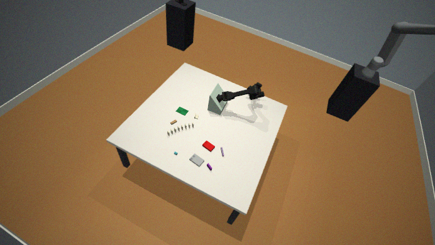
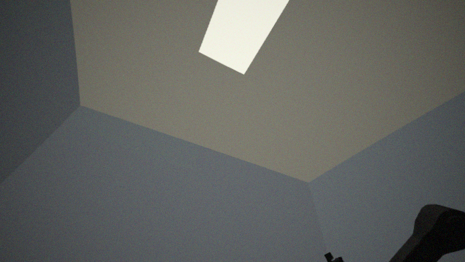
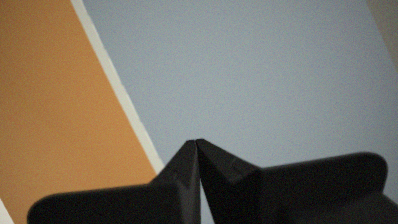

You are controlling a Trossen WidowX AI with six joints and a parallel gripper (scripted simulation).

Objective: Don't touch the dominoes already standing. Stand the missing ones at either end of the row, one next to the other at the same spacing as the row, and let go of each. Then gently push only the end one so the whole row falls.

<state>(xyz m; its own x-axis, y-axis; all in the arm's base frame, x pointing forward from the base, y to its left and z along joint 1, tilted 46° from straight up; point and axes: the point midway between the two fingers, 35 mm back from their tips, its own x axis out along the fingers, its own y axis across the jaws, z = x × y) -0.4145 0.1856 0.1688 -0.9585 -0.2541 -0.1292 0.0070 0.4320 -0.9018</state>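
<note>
Now: gripper tip 910 mm short of the red block, 110 mm to the left of it and 100 mm above it. From my gripper tip the other things lie so: green tile: 670 mm ahead, 520 mm to the right, 110 mm below; then grey slab: 1090 mm ahead, 140 mm to the right, 100 mm below; then brown domino: 830 mm ahead, 520 mm to the right, 100 mm below.
</note>
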